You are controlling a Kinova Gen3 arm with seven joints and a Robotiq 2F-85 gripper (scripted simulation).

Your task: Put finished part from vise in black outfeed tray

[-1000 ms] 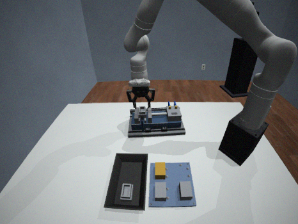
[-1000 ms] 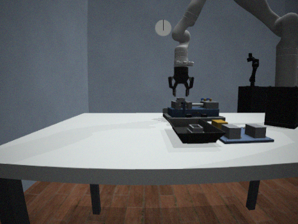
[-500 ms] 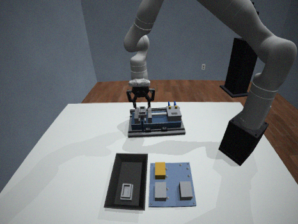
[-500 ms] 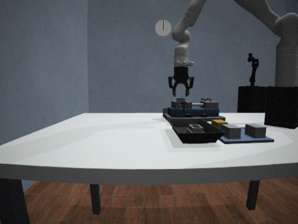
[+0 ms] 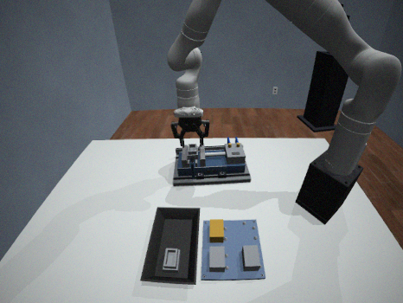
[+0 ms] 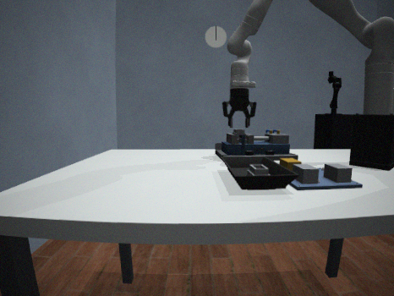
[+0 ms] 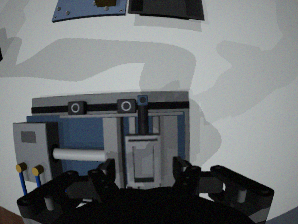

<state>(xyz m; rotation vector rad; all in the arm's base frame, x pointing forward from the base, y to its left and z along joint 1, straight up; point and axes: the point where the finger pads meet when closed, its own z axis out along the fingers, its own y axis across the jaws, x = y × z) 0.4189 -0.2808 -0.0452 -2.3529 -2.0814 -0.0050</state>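
Right now the blue vise is 7 cm behind my hand, 1 cm to the left of it and 10 cm below it. The rest, counted from my hand: blue plate (6 cm behind, 37 cm to the left, 13 cm below); then yellow block (3 cm behind, 32 cm to the left, 11 cm below).
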